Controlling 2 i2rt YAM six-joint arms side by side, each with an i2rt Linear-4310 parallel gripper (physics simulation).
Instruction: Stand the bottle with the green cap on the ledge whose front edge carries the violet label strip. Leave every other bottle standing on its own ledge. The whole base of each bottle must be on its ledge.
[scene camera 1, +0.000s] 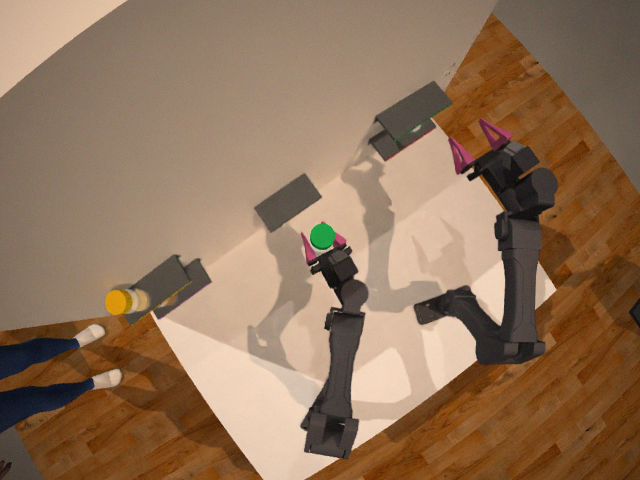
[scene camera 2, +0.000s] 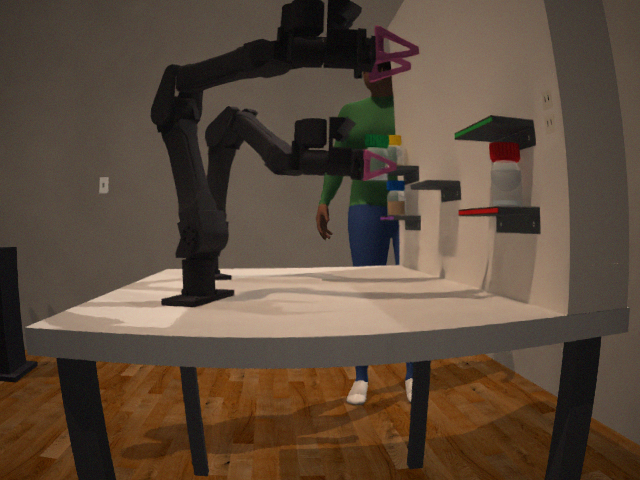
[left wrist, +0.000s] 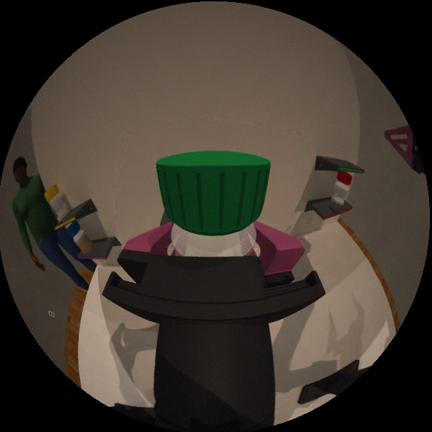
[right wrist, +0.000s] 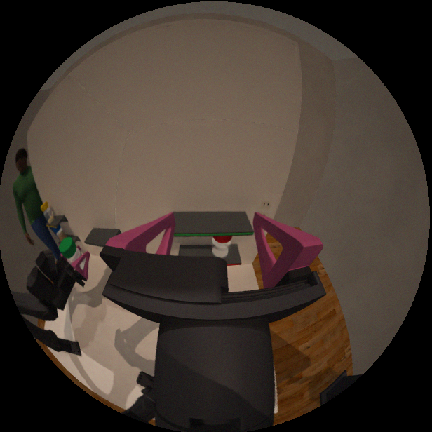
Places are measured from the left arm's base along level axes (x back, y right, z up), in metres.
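Pixels of known places: left gripper, between the fingertips: (scene camera 1: 311, 227) (scene camera 2: 395, 165); right gripper, between the fingertips: (scene camera 1: 464, 128) (scene camera 2: 414, 58); right arm's base, origin of its link: (scene camera 1: 444, 305) (scene camera 2: 199, 299).
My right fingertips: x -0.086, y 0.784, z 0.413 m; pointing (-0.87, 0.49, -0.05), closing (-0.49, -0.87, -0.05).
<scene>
For each thing: its top centre in the pictures, then the offset to it from my right fingertips.
- green-capped bottle, centre of its top: (scene camera 1: 320, 238) (scene camera 2: 375, 133) dx -0.161, dy -0.351, dz -0.076 m
- bare middle ledge, centre of its top: (scene camera 2: 434, 182) (scene camera 1: 287, 202) dx -0.289, dy -0.299, dz -0.186 m
- violet-strip ledge, centre of its top: (scene camera 2: 399, 216) (scene camera 1: 176, 289) dx -0.462, dy -0.660, dz -0.256 m
- blue-capped bottle, centre of its top: (scene camera 2: 395, 181) dx -0.473, dy -0.689, dz -0.151 m
- yellow-capped bottle, centre of its top: (scene camera 1: 115, 302) (scene camera 2: 392, 136) dx -0.472, dy -0.694, dz -0.011 m
- yellow-strip ledge, centre of its top: (scene camera 1: 151, 290) (scene camera 2: 398, 168) dx -0.462, dy -0.660, dz -0.116 m
- red-capped bottle, centre of its top: (scene camera 2: 504, 144) dx -0.106, dy +0.096, dz -0.151 m
- red-strip ledge, centre of its top: (scene camera 2: 496, 208) (scene camera 1: 403, 132) dx -0.116, dy +0.061, dz -0.256 m
- green-strip ledge, centre of its top: (scene camera 2: 491, 126) (scene camera 1: 415, 108) dx -0.116, dy +0.061, dz -0.116 m
The green-capped bottle (scene camera 1: 322, 236) (scene camera 2: 377, 140) (left wrist: 213, 195) (right wrist: 68, 247) is upright in my left gripper (scene camera 1: 313, 228) (left wrist: 213, 217), which is shut on it below the cap. It is in the air, in front of the bare middle ledge (scene camera 1: 287, 202) (scene camera 2: 434, 184). The violet-strip ledge (scene camera 1: 202, 274) (scene camera 2: 405, 219) (left wrist: 102, 247) is at the left in scene camera 1, with a blue-capped bottle (scene camera 2: 395, 197) (left wrist: 74, 229) on it. A yellow-capped bottle (scene camera 1: 118, 302) (left wrist: 52, 193) stands on the yellow-strip ledge (scene camera 1: 160, 281) above. My right gripper (scene camera 1: 465, 129) (scene camera 2: 413, 57) is open and empty.
The yellow-strip ledge partly overhangs the violet one. A red-capped bottle (scene camera 2: 505, 178) (right wrist: 222, 246) stands on the red-strip ledge (scene camera 2: 516, 212), under the green-strip ledge (scene camera 1: 413, 108) (scene camera 2: 498, 128). A person in a green sweater (scene camera 2: 366, 116) stands beyond the table (scene camera 2: 310, 353).
</scene>
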